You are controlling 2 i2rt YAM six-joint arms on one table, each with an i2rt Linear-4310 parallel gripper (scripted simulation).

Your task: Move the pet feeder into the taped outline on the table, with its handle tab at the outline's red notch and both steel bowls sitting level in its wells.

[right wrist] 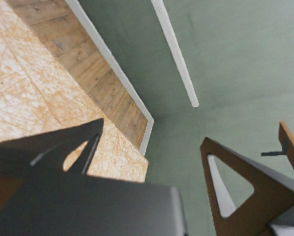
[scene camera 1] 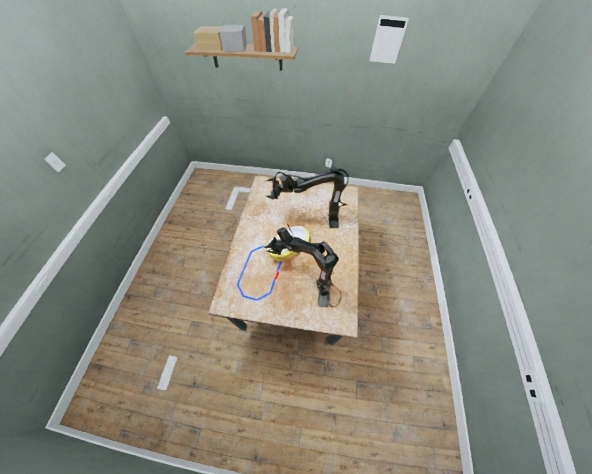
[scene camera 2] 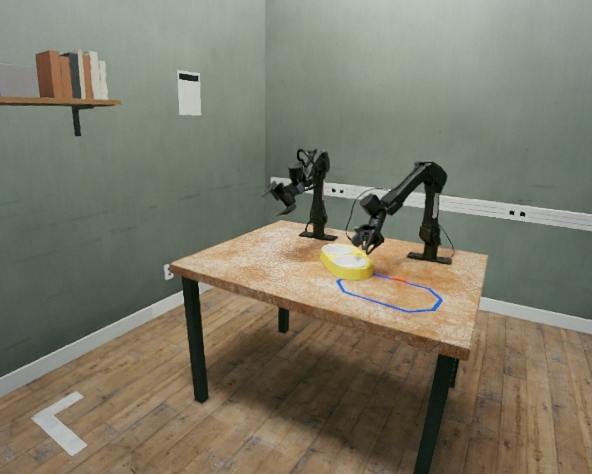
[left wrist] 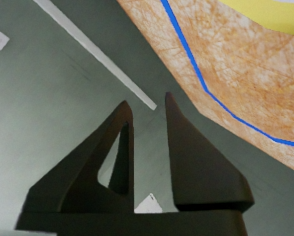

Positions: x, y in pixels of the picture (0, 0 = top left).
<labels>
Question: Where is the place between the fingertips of my right gripper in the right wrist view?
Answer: At 154, 133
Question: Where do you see a pet feeder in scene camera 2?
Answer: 365, 272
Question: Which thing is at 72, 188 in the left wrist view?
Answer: My left gripper.
</labels>
